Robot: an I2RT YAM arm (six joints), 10 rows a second.
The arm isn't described. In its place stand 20 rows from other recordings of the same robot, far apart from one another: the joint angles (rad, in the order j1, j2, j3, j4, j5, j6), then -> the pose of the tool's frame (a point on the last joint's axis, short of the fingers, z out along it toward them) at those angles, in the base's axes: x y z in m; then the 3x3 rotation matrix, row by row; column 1 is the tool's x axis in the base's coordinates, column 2 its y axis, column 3 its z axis.
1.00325 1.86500 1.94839 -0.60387 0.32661 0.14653 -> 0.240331 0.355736 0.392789; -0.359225 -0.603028 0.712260; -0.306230 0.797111 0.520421; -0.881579 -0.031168 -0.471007
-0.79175 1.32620 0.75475 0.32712 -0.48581 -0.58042 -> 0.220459 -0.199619 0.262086; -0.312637 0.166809 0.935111; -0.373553 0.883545 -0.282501; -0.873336 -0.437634 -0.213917
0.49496 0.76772 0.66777 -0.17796 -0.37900 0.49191 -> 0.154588 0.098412 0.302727; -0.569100 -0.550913 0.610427; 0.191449 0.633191 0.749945; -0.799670 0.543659 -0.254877
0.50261 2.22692 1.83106 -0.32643 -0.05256 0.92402 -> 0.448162 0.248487 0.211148; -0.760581 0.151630 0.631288; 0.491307 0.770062 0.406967; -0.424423 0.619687 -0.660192
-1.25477 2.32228 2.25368 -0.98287 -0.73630 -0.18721 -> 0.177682 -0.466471 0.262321; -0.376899 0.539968 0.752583; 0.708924 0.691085 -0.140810; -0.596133 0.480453 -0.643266
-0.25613 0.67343 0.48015 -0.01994 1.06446 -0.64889 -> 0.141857 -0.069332 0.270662; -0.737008 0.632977 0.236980; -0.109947 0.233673 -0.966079; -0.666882 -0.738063 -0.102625
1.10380 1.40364 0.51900 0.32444 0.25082 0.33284 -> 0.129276 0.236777 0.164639; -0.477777 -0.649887 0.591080; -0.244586 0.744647 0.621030; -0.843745 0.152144 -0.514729
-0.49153 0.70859 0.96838 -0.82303 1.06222 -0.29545 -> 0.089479 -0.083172 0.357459; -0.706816 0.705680 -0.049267; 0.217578 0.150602 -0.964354; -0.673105 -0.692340 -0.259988
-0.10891 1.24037 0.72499 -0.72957 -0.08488 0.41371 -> 0.211208 -0.020058 0.190964; -0.829622 0.453064 0.326283; 0.493662 0.868238 0.049607; -0.260817 0.202229 -0.943969
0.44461 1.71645 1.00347 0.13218 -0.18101 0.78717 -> 0.334905 0.166657 0.200022; -0.745580 -0.043653 0.664985; 0.416611 0.748296 0.516225; -0.520140 0.661927 -0.539729
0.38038 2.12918 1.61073 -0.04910 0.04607 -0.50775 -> 0.460034 0.182181 0.209216; -0.273378 -0.535271 0.799218; -0.632396 0.726079 0.269971; -0.724803 -0.431618 -0.536997
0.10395 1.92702 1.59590 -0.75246 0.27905 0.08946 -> 0.412713 0.033198 0.242389; -0.872808 0.106913 0.476209; -0.004706 0.973824 -0.227256; -0.488041 -0.200592 -0.849458
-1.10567 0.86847 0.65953 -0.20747 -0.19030 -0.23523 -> 0.096273 -0.176822 0.278829; -0.362890 0.735722 0.571860; 0.212868 0.662919 -0.717792; -0.907193 -0.138749 -0.397178
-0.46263 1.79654 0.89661 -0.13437 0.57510 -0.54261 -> 0.288001 -0.165272 0.126920; -0.980531 0.136599 0.141068; 0.004812 0.734894 -0.678165; -0.196307 -0.664283 -0.721243
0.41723 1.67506 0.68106 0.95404 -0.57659 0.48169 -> 0.298523 0.153551 0.199278; -0.420462 -0.725477 0.544880; 0.238449 0.491079 0.837845; -0.875416 0.482209 -0.033491
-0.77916 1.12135 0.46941 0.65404 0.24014 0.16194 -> 0.168393 -0.178205 0.250557; 0.138803 0.840356 0.523961; 0.083024 0.517345 -0.851740; -0.986834 0.161726 0.002040
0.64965 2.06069 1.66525 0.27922 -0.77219 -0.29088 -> 0.376957 0.317549 0.295904; 0.194086 -0.970275 0.144558; -0.110576 0.124782 0.986003; -0.974732 -0.207354 -0.083071
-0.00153 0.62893 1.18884 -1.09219 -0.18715 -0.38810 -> 0.076147 0.006507 0.394461; -0.409655 -0.339057 0.846890; -0.371196 0.909987 0.184764; -0.833304 -0.238673 -0.498638
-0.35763 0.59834 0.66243 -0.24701 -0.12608 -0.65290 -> 0.142086 -0.048318 0.317888; -0.275952 0.080336 0.957808; -0.540254 0.811225 -0.223693; -0.794969 -0.579189 -0.180458
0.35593 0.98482 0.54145 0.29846 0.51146 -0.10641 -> 0.216966 0.062071 0.267388; -0.150529 0.134871 0.979363; -0.154772 0.975220 -0.158089; -0.976415 -0.175375 -0.125924
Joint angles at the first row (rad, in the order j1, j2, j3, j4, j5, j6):
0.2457, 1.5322, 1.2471, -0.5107, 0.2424, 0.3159
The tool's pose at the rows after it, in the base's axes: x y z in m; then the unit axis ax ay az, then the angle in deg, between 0 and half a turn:
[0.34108 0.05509 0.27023 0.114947 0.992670 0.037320 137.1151]
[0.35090 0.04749 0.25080 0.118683 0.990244 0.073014 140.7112]
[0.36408 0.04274 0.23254 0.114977 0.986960 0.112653 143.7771]
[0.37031 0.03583 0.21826 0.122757 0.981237 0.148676 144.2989]
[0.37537 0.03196 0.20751 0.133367 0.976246 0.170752 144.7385]
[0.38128 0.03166 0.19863 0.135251 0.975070 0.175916 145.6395]
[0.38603 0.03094 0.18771 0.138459 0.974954 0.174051 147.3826]
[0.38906 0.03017 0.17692 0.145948 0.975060 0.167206 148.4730]
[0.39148 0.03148 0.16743 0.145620 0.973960 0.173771 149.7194]
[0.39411 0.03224 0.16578 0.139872 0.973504 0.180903 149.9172]
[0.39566 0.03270 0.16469 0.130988 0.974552 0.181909 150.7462]
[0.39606 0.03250 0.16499 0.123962 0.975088 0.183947 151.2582]
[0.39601 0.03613 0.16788 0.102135 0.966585 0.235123 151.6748]
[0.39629 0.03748 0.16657 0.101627 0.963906 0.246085 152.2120]
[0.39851 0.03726 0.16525 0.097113 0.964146 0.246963 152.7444]
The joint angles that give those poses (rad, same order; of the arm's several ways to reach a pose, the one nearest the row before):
0.1737, 1.5737, 1.2272, -0.4818, 0.1323, 0.3527
0.1381, 1.6272, 1.2179, -0.4617, 0.0359, 0.3636
0.1105, 1.6963, 1.2287, -0.4359, -0.0653, 0.3651
0.0829, 1.7287, 1.2042, -0.3700, -0.1424, 0.3819
0.0675, 1.7578, 1.1919, -0.3238, -0.1856, 0.4050
0.0644, 1.7932, 1.2011, -0.3099, -0.1994, 0.4096
0.0614, 1.8315, 1.2118, -0.3129, -0.2040, 0.4111
0.0599, 1.8622, 1.2119, -0.3038, -0.1933, 0.4188
0.0613, 1.8898, 1.2118, -0.2930, -0.2101, 0.4233
0.0614, 1.9021, 1.2210, -0.2899, -0.2270, 0.4172
0.0613, 1.9128, 1.2348, -0.3082, -0.2377, 0.4004
0.0598, 1.9160, 1.2426, -0.3221, -0.2485, 0.3866
0.0598, 1.9113, 1.2394, -0.3038, -0.3555, 0.3804
0.0613, 1.9159, 1.2395, -0.3006, -0.3774, 0.3881
0.0598, 1.9282, 1.2532, -0.3129, -0.3849, 0.3774

